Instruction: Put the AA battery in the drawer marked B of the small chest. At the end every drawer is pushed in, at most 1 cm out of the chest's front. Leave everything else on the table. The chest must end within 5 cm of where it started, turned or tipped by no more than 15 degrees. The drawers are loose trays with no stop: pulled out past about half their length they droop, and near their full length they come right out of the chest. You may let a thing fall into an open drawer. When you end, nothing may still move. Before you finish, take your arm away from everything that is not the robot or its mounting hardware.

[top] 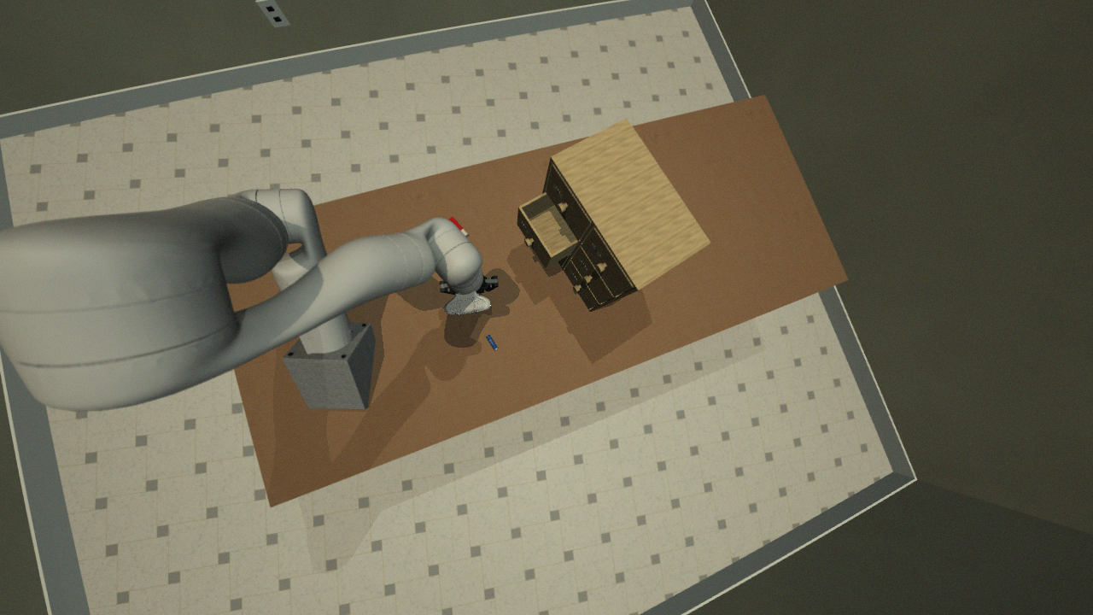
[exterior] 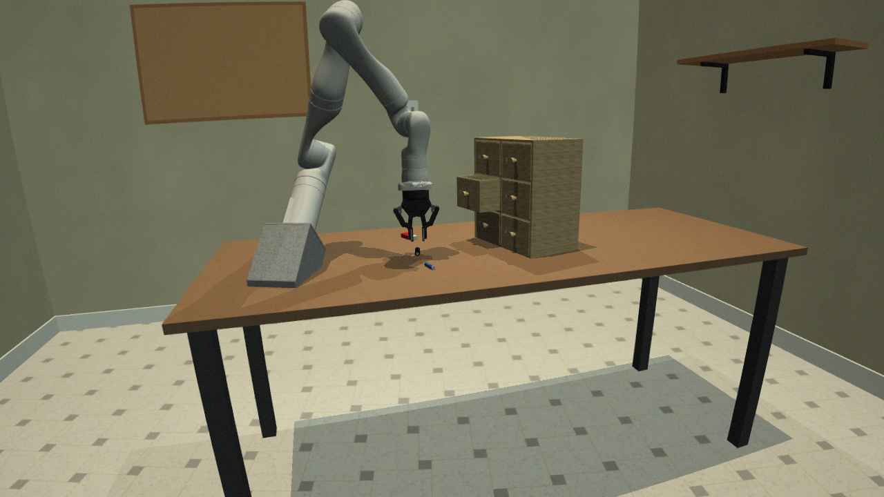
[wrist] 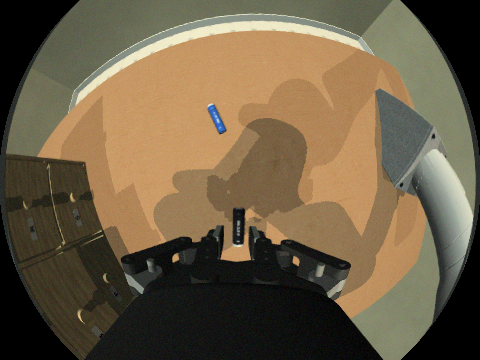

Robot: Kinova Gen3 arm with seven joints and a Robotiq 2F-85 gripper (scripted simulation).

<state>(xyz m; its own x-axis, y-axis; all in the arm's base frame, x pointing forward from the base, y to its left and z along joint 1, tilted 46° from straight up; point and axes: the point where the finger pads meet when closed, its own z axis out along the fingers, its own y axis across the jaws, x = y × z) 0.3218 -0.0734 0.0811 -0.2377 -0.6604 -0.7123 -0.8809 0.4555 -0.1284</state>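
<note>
My hand is 5 cm above the black battery. Also, from my hand: white eraser: 2 cm ahead, 18 cm to the left, 5 cm below; drawer: 25 cm ahead, 6 cm to the left, 8 cm above; blue AA battery: 1 cm behind, 14 cm to the right, 5 cm below.
</note>
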